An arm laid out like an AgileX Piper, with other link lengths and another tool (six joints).
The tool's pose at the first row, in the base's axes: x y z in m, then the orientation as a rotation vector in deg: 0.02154 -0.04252 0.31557 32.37 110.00 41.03
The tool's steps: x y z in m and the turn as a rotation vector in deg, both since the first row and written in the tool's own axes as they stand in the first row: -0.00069 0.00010 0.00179 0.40 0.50 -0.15; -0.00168 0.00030 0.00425 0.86 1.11 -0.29; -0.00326 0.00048 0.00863 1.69 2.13 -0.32; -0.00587 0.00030 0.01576 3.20 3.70 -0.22; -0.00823 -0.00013 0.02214 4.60 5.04 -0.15; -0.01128 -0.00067 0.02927 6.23 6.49 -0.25; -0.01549 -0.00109 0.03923 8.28 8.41 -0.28; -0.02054 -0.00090 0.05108 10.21 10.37 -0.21; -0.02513 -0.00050 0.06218 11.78 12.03 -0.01; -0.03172 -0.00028 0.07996 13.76 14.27 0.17; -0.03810 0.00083 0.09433 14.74 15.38 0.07
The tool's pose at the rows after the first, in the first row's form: 0.02346 -0.04247 0.31544 32.34 110.67 40.77; 0.02611 -0.04239 0.31534 32.32 111.46 40.50; 0.03075 -0.04224 0.31491 32.54 112.79 40.12; 0.03828 -0.04238 0.31391 33.16 114.91 39.39; 0.04500 -0.04270 0.31285 33.75 116.77 38.64; 0.05269 -0.04338 0.31188 34.27 118.85 37.58; 0.06342 -0.04405 0.31073 35.00 121.54 36.31; 0.07627 -0.04439 0.30986 35.74 124.19 35.21; 0.08827 -0.04445 0.30911 36.47 126.38 34.41; 0.10713 -0.04435 0.30713 37.28 129.29 33.37; 0.12289 -0.04429 0.30685 37.47 130.75 32.71
